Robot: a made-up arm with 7 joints. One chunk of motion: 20 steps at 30 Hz.
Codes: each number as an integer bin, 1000 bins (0 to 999) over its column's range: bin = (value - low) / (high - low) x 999, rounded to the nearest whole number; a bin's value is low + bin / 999 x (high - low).
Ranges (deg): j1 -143.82..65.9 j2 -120.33..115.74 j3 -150.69..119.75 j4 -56.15..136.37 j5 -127.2..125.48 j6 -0..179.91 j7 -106..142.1
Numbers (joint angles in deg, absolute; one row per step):
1: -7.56 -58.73 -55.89 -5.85 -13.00 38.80 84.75
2: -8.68 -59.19 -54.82 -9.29 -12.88 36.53 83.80
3: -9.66 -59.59 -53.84 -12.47 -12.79 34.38 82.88
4: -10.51 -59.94 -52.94 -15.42 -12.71 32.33 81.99
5: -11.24 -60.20 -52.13 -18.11 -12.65 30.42 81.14
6: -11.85 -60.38 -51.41 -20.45 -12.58 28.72 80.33
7: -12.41 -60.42 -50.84 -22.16 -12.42 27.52 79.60
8: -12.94 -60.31 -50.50 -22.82 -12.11 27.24 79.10
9: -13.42 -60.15 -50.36 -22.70 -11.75 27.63 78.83
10: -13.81 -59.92 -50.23 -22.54 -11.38 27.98 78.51
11: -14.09 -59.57 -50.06 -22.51 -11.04 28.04 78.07
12: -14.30 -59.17 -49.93 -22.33 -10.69 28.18 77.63
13: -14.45 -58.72 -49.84 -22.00 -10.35 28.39 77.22
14: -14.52 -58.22 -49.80 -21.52 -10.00 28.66 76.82
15: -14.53 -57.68 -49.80 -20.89 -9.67 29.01 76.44
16: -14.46 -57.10 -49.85 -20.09 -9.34 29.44 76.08
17: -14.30 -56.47 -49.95 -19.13 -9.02 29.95 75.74
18: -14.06 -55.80 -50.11 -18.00 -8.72 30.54 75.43
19: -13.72 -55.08 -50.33 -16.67 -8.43 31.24 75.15
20: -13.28 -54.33 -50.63 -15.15 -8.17 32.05 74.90
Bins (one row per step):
1: 649 261 350 261 452 215 768
2: 644 259 354 243 452 203 764
3: 639 257 358 227 452 191 761
4: 635 256 361 211 453 180 757
5: 632 254 364 197 453 169 754
6: 629 254 367 185 453 159 750
7: 626 254 369 176 454 153 747
8: 623 254 370 173 455 151 745
9: 621 255 371 174 456 153 744
10: 619 256 371 174 458 155 743
11: 618 257 372 175 459 156 741
12: 617 259 372 175 461 156 739
13: 616 261 373 177 462 158 738
14: 616 263 373 180 463 159 736
15: 616 265 373 183 465 161 735
16: 616 268 373 187 466 163 733
17: 617 270 372 192 467 166 732
18: 618 273 372 198 468 170 731
19: 620 276 371 205 470 173 729
20: 622 279 370 213 471 178 728

